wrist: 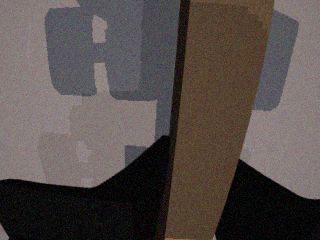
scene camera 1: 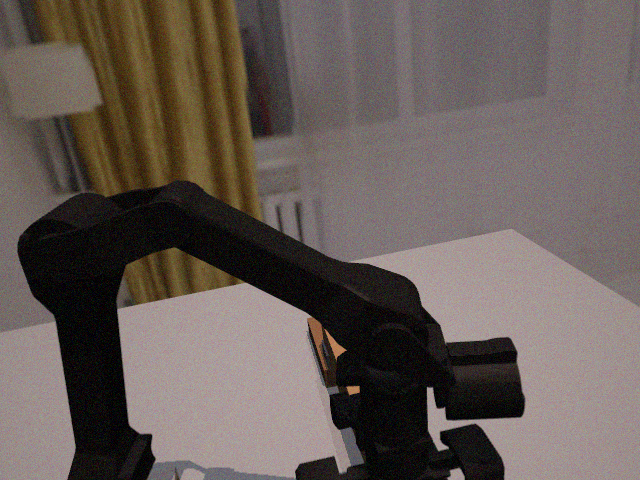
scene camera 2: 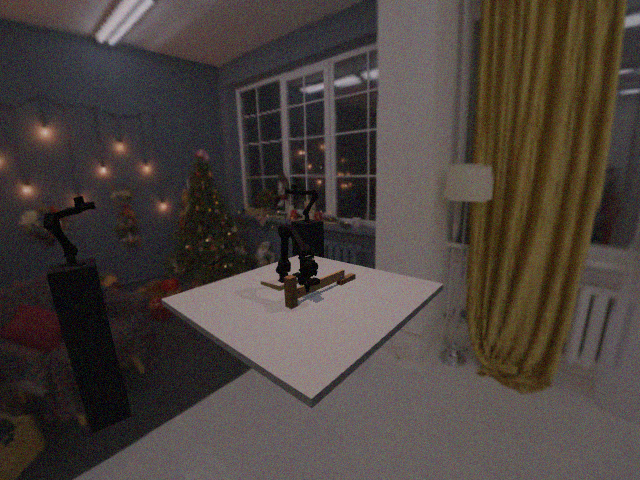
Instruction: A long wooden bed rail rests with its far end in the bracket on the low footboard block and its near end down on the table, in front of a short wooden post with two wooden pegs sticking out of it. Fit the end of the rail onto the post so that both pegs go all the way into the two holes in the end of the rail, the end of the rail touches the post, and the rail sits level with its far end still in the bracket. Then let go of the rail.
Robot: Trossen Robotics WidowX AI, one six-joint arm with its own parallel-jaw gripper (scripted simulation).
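The wrist view shows a wooden bed rail [wrist: 219, 59] and my gripper [wrist: 185, 144].
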